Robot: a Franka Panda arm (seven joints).
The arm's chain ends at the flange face. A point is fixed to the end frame.
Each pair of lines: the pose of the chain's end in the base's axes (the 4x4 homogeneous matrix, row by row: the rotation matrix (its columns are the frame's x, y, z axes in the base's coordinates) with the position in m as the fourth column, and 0 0 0 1 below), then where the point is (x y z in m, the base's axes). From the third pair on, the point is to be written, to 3 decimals.
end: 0.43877 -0.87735 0.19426 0.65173; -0.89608 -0.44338 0.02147 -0.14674; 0.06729 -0.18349 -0.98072 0.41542; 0 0 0 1
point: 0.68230 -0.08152 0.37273
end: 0.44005 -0.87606 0.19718 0.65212; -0.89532 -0.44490 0.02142 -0.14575; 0.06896 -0.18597 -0.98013 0.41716; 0 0 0 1
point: 0.68271 -0.08050 0.37454
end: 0.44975 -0.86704 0.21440 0.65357; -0.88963 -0.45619 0.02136 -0.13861; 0.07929 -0.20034 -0.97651 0.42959; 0 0 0 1
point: 0.684 -0.073 0.387
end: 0.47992 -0.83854 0.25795 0.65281; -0.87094 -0.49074 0.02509 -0.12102; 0.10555 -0.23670 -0.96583 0.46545; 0 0 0 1
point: 0.683 -0.055 0.424
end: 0.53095 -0.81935 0.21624 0.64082; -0.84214 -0.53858 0.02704 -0.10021; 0.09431 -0.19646 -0.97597 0.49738; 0 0 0 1
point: 0.665 -0.033 0.454
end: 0.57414 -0.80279 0.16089 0.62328; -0.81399 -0.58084 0.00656 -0.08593; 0.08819 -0.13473 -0.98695 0.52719; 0 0 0 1
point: 0.642 -0.019 0.481
